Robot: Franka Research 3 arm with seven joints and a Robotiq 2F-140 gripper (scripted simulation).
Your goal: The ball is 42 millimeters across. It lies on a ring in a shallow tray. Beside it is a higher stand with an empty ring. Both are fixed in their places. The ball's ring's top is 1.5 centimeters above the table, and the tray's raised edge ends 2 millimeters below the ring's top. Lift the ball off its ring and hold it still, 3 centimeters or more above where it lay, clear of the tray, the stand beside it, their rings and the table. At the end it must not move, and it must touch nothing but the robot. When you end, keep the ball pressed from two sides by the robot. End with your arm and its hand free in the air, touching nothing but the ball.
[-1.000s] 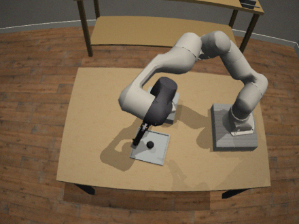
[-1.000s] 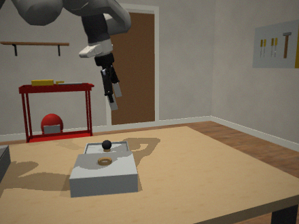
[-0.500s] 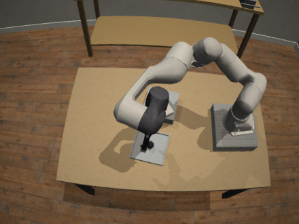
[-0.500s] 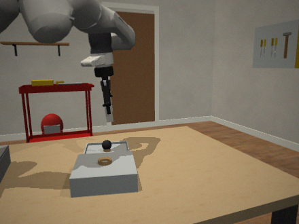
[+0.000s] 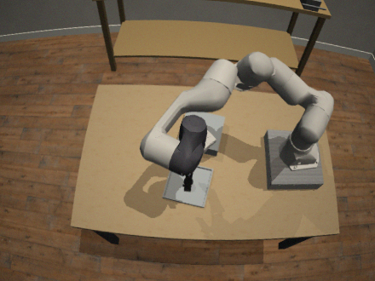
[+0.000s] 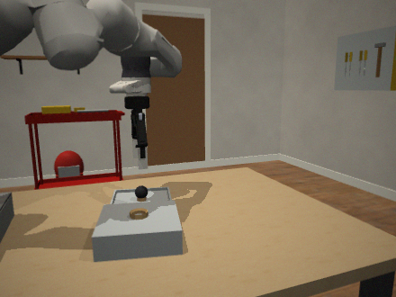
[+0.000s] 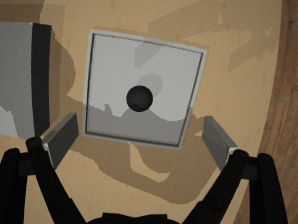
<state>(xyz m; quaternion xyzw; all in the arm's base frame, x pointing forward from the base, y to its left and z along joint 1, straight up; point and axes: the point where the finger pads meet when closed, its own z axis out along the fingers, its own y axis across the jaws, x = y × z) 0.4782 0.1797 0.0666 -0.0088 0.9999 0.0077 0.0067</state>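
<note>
The black ball lies 110 mm below my hand. From my hand the other things lie so: shallow grey tray 130 mm below; grey stand 260 mm to the right, 90 mm below, 30 mm behind.
</note>
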